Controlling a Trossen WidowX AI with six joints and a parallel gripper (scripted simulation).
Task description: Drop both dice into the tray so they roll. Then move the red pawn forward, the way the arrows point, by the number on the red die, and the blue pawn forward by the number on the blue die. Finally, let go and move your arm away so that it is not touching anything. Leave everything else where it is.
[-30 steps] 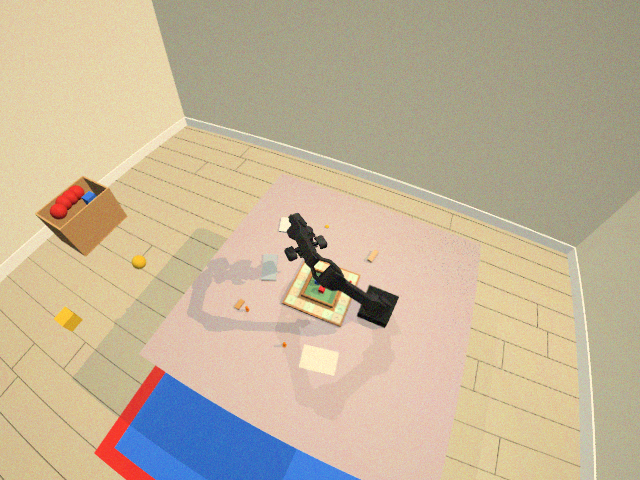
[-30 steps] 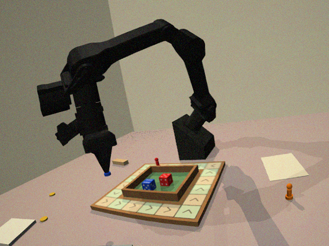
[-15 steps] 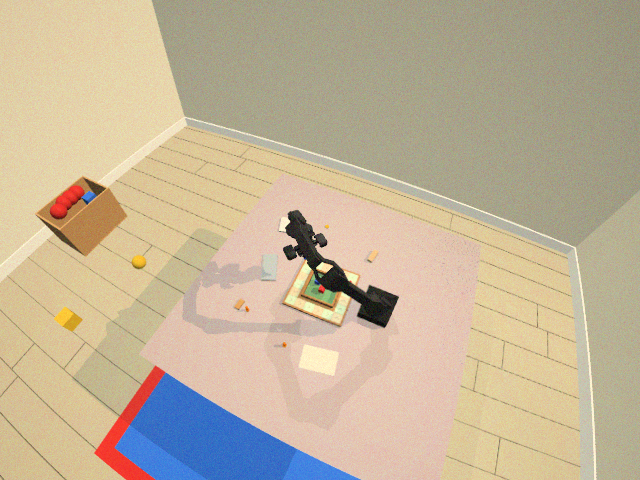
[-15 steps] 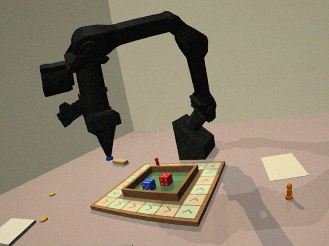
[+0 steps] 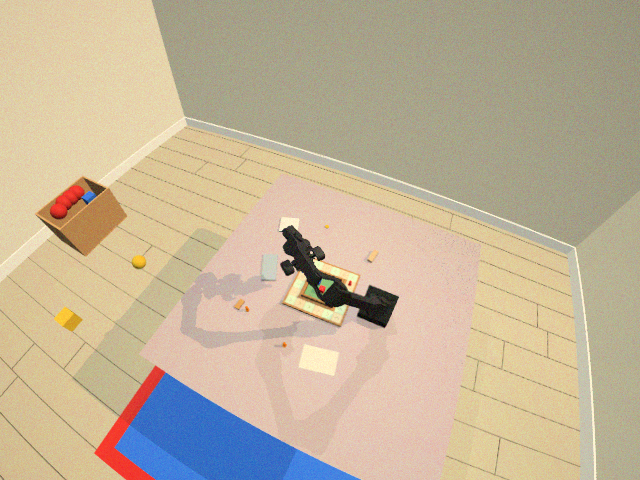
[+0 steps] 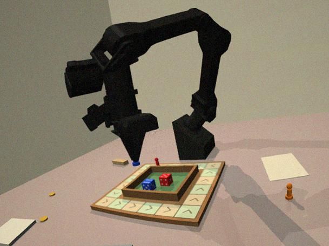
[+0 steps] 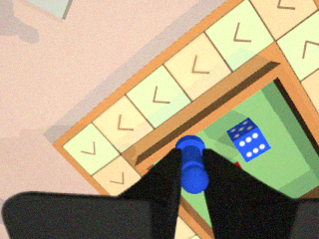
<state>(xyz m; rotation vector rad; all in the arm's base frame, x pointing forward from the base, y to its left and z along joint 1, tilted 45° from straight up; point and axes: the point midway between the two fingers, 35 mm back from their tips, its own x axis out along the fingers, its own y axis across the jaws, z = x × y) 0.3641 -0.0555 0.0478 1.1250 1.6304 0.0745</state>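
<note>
My gripper tip is now 10 cm past the green tray, 1 cm to the left of it and 12 cm above it. Round my gripper tip: red pawn 21 cm behind, 8 cm to the right, 9 cm below; grey slab 19 cm ahead, 2 cm to the right, 12 cm below; blue pawn 1 cm above.
</note>
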